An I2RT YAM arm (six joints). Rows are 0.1 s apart.
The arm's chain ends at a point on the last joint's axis. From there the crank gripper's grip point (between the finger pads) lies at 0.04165 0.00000 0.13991 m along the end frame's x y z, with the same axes.
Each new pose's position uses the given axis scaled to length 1; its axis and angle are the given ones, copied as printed.
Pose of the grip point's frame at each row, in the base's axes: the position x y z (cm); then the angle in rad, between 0 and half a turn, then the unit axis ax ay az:
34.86 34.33 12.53 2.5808 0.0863 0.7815 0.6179
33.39 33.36 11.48 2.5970 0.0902 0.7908 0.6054
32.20 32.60 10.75 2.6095 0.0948 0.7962 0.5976
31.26 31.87 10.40 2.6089 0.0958 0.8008 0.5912
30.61 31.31 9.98 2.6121 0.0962 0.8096 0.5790
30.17 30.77 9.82 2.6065 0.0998 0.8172 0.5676
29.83 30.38 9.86 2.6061 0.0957 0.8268 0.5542
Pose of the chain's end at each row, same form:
31.14 20.61 15.83 2.5808 0.0863 0.7815 0.6179
29.74 19.73 15.22 2.5970 0.0902 0.7908 0.6054
28.59 19.03 14.75 2.6095 0.0948 0.7962 0.5976
27.61 18.38 14.60 2.6089 0.0958 0.8008 0.5912
26.96 17.95 14.59 2.6121 0.0962 0.8096 0.5790
26.37 17.57 14.77 2.6065 0.0998 0.8172 0.5676
26.06 17.35 15.25 2.6061 0.0957 0.8268 0.5542

